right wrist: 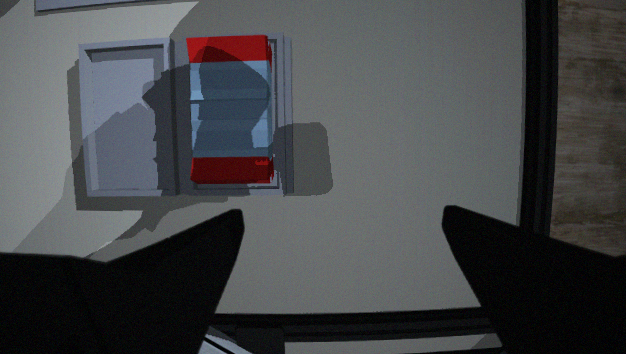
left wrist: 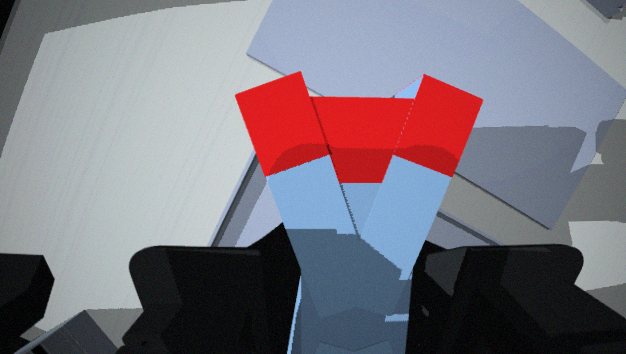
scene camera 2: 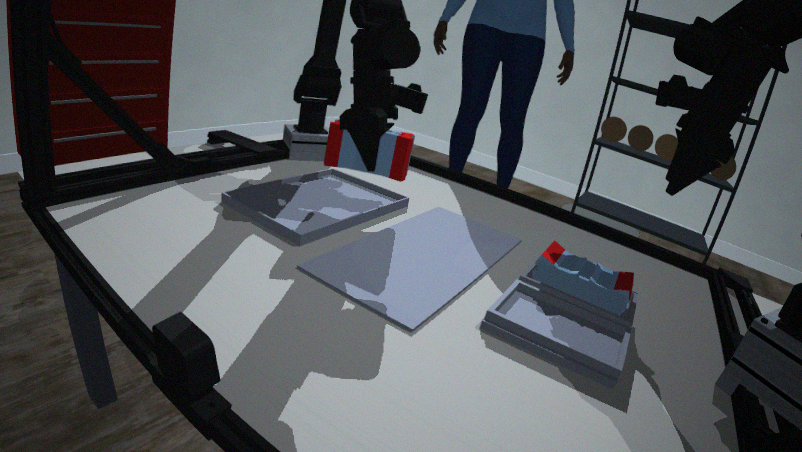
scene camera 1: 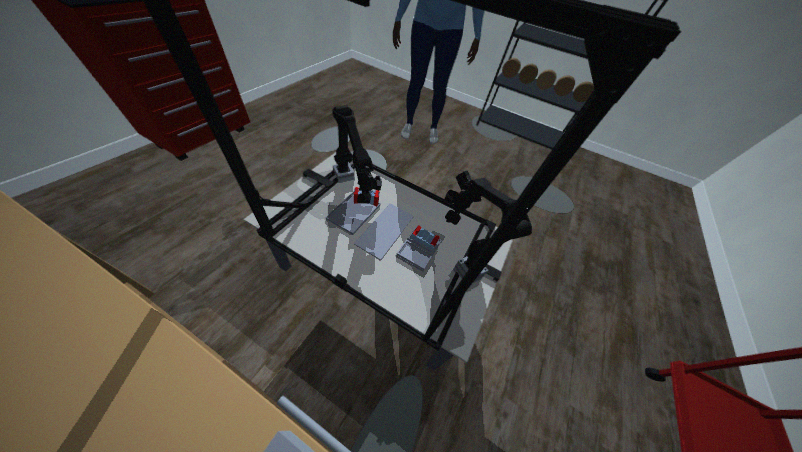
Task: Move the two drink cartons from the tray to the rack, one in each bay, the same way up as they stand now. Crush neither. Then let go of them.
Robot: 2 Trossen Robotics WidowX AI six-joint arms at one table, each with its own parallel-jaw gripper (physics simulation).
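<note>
A blue carton with red ends sits in one bay of the grey rack, the far bay in scene camera 2. Its top dips in the middle. The near bay is empty. My left gripper is shut on the middle of the other blue carton with red ends, held above the back of the grey tray. My right gripper is open and raised, beside the rack in its wrist view.
A flat grey plate lies on the table between tray and rack. A dark frame edges the table, with posts rising around it. A person stands behind the table.
</note>
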